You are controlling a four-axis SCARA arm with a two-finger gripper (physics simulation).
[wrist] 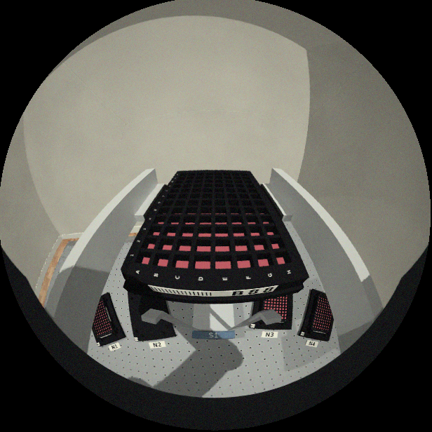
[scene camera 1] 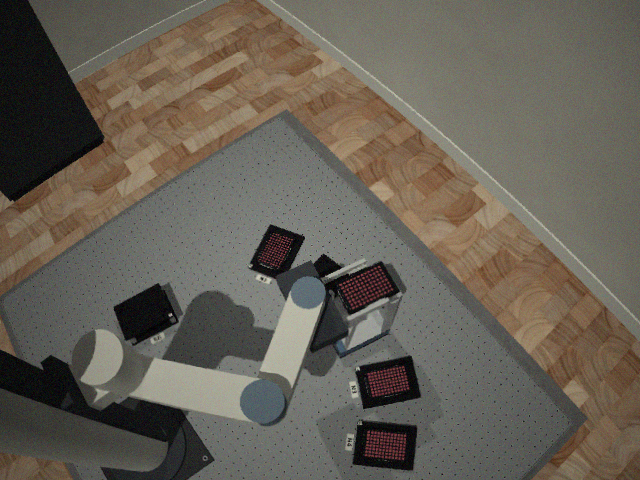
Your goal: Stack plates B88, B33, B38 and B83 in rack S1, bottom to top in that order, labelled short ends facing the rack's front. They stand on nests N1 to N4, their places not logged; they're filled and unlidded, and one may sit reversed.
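Frame: origin at the arm's base, x ahead, y left, z up, level; metres.
Seen in the pictures: gripper, fingertip midpoint: [scene camera 1: 376,280]; arm's base at its link origin: [scene camera 1: 146,446].
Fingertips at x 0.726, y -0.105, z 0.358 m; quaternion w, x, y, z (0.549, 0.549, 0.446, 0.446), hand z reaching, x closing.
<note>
Offsets run from my fingertips to a thing's middle. "*": to the spot under its first point. Level surfaces: height alone.
My gripper [scene camera 1: 369,284] [wrist: 213,176] is shut on plate B88 @[dx -0.024, dy +0.005, dz -0.014 m] [scene camera 1: 365,294] [wrist: 215,248], held level above rack S1 @[* dx -0.109, dy -0.018, dz -0.296 m] [scene camera 1: 342,350] [wrist: 213,334]. The plate is unlidded, black with red wells. Its B88 label and the rack's blue S1 label face the same way in the wrist view; the plate hides much of the rack. Unlidded red-filled plates stand at N1 @[dx -0.065, dy +0.364, dz -0.326 m] [scene camera 1: 277,250] [wrist: 104,320], N3 @[dx -0.062, dy -0.162, dz -0.326 m] [scene camera 1: 388,381] [wrist: 276,306] and N4 @[dx -0.182, dy -0.295, dz -0.326 m] [scene camera 1: 385,444] [wrist: 321,315]; their codes are unreadable. N2 @[dx -0.023, dy +0.193, dz -0.334 m] [scene camera 1: 325,264] [wrist: 150,325] shows a plain black surface without red wells.
A black block with a small label @[dx -0.511, dy +0.432, dz -0.310 m] [scene camera 1: 146,313] stands at the left of the grey perforated table @[dz -0.345 m] [scene camera 1: 206,217]. The arm's pale links reach across the table from the lower left. The rack's upright guides rise beneath the held plate. N3 stands near the rack.
</note>
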